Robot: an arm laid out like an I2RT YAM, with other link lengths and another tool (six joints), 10 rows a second.
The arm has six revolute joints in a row. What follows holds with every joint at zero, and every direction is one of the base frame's. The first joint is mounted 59.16 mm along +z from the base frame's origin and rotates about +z. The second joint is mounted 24.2 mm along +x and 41.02 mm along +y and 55.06 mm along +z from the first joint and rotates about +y. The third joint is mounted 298.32 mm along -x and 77.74 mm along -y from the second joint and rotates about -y. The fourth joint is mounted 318.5 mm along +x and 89.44 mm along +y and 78 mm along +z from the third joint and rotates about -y. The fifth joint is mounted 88.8 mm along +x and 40.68 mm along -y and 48.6 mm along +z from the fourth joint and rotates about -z. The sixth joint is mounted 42.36 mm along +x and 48.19 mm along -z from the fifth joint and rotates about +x. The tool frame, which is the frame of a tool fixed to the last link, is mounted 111 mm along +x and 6 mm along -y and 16 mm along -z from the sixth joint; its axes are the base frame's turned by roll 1.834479, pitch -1.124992 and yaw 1.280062 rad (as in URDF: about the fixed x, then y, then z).
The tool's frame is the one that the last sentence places.
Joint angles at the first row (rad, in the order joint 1, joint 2, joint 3, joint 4, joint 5, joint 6):
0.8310 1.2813 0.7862 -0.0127 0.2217 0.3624
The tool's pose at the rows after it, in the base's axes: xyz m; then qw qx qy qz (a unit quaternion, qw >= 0):
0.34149, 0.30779, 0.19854, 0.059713, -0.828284, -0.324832, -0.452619
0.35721, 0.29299, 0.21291, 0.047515, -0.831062, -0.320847, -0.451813
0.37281, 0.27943, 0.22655, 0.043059, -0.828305, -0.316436, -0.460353
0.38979, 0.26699, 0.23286, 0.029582, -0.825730, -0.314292, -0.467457
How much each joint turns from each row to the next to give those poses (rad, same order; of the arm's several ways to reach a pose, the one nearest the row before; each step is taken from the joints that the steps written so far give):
-0.0530 0.0007 0.0414 -0.0472 -0.0125 -0.0407
-0.0527 -0.0023 0.0458 -0.0514 -0.0215 -0.0303
-0.0535 -0.0034 0.0274 -0.0094 -0.0326 -0.0306
-0.0468 0.0147 0.0216 0.0071 -0.0158 -0.0383

